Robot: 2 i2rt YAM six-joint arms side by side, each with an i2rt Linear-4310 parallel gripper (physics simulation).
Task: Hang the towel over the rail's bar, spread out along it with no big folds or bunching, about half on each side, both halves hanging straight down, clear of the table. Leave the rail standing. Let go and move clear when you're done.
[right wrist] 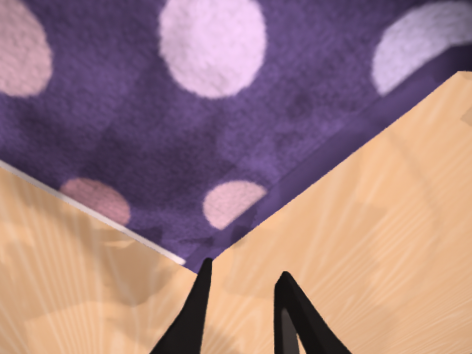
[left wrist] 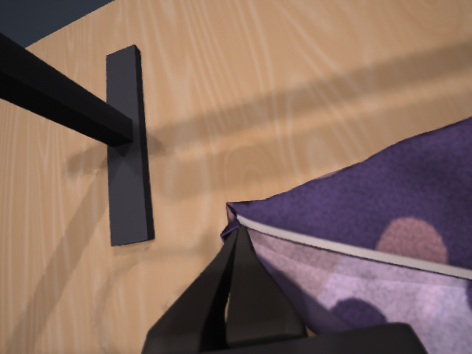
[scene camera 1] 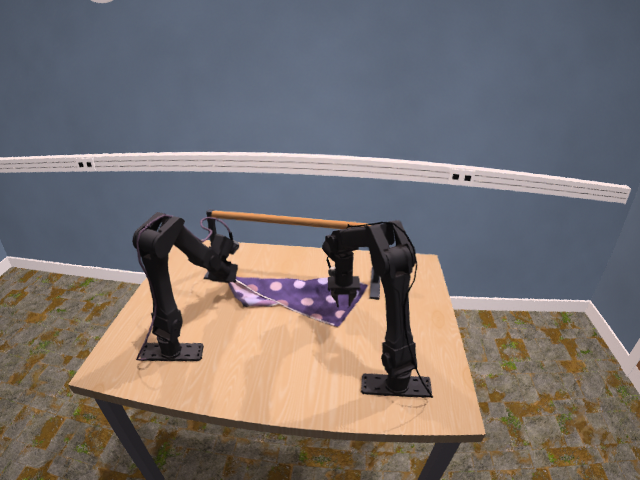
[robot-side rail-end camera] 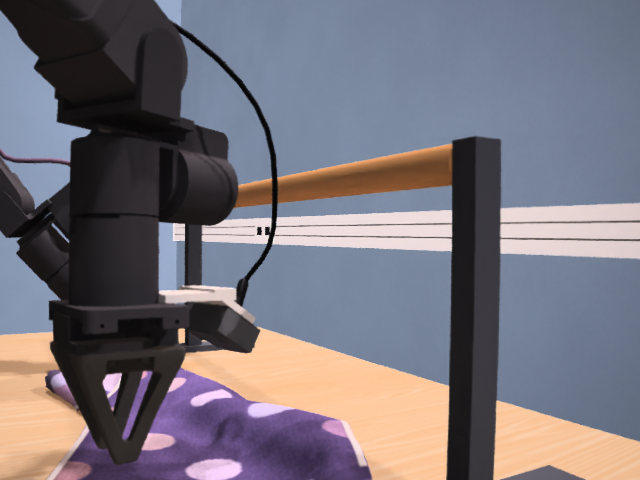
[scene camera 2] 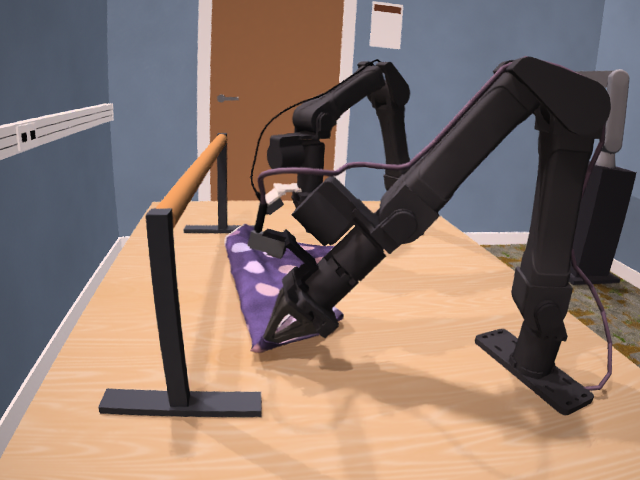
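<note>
The purple towel with pale dots lies low over the table in front of the rail, its left end folded to show the pale underside. My left gripper is shut on a towel corner at the left end. My right gripper points down, partly open and empty, over the towel's near right corner. In scene camera 2 its fingers are hidden. The rail's orange bar is bare and the rail stands.
The rail's dark feet stand on the table, one right of the towel and one beyond its left end. A dark post rises at each bar end. A wall lies behind the rail.
</note>
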